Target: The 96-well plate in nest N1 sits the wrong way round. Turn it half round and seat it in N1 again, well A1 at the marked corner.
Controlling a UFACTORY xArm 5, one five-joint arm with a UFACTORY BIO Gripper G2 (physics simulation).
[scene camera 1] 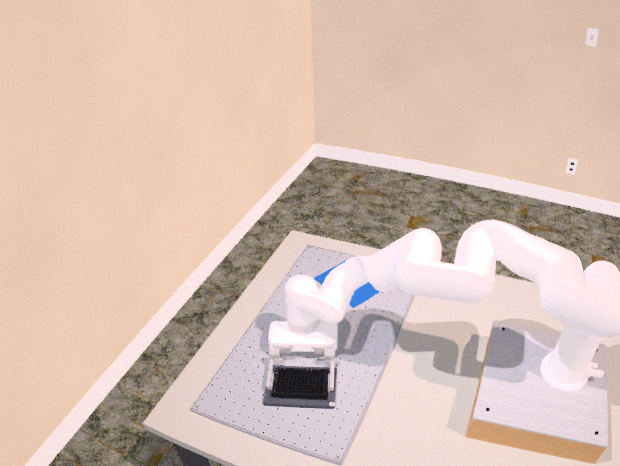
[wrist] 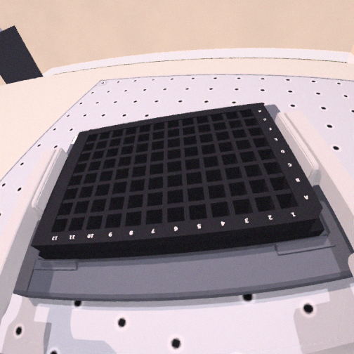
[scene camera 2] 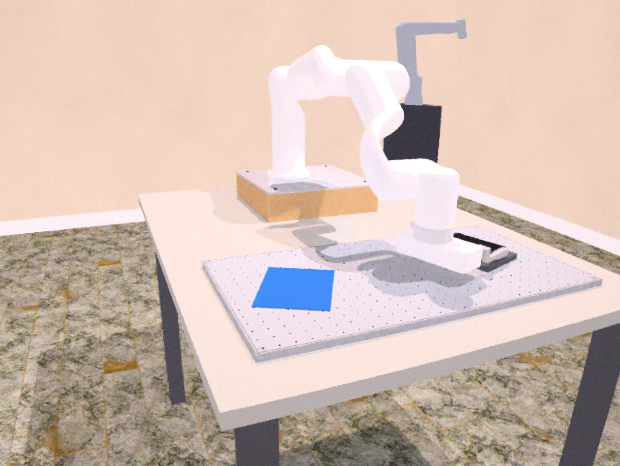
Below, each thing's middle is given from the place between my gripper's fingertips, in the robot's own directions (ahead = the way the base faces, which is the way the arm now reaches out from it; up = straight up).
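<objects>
The black 96-well plate [scene camera 1: 292, 383] is 1 cm ahead of my hand and 2 cm to the right of it. Dark grey nest N1 [scene camera 1: 283, 402] is 1 cm ahead of my hand as well, 2 cm to the right of it and 2 cm below it. Then there is the flat blue square [scene camera 2: 284, 288], 2 cm below my hand but 43 cm to the right of it; going by their middles, of the things named here the square is the farthest from my hand.
</objects>
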